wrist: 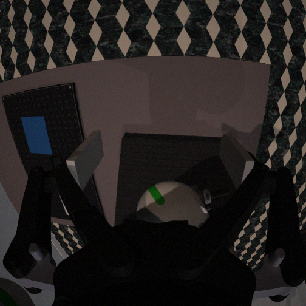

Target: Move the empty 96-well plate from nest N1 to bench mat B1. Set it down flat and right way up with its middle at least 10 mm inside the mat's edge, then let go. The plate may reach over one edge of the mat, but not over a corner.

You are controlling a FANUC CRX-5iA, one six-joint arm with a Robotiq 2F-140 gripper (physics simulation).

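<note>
The blue mat [36,135], which I take to be bench mat B1, lies on the black perforated board at the left of the wrist view. My gripper [160,142] is open and empty, its two pads wide apart, high above the table and to the right of the mat. The plate and nest N1 cannot be made out; a thin pale sliver shows low on the board beside the left finger, too little to tell what it is.
The black board [60,110] lies on the brownish table [105,95]. A dark ribbed base plate [150,155] lies at centre right, under a pale rounded robot part with a green stripe [172,200]. Patterned floor [155,30] shows beyond the table's edge.
</note>
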